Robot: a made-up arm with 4 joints.
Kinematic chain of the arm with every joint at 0, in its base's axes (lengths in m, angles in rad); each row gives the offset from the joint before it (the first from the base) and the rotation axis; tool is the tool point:
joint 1: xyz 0 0 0.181 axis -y
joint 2: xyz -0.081 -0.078 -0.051 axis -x
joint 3: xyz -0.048 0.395 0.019 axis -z
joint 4: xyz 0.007 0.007 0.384 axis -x
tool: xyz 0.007 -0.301 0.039
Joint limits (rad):
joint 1: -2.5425..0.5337
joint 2: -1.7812..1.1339
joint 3: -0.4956..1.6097
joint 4: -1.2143..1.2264
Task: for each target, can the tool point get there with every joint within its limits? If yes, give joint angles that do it. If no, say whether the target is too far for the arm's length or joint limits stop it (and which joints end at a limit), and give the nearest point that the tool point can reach.
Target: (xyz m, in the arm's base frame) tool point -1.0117 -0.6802 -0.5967
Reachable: no: too far | nearest point -0.4276 -0.5862 0.1045 | short by 0.917 m
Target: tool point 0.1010 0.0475 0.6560
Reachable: yes | joints -1.0245 -0.2278 0.9266 -0.3184
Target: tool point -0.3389 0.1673 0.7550
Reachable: yes | joints 0.0394 -0.0842 1.1593 0.6446
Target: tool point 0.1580 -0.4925 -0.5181
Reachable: no: joint limits stop it (at a limit: joint 1, joint 3) | nearest point 0.3355 -0.4234 -0.2521 | short by 0.327 m
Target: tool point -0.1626 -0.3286 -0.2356
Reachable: no: joint limits stop it (at a limit: joint 1, joint 2) | nearest point -0.2021 -0.4449 0.0581 | short by 0.318 m
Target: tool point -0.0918 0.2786 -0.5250
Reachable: no: joint limits stop it (at a limit: joint 1, joint 2, joint 3) | nearest point -0.1357 0.2667 -0.2708 | short by 0.258 m
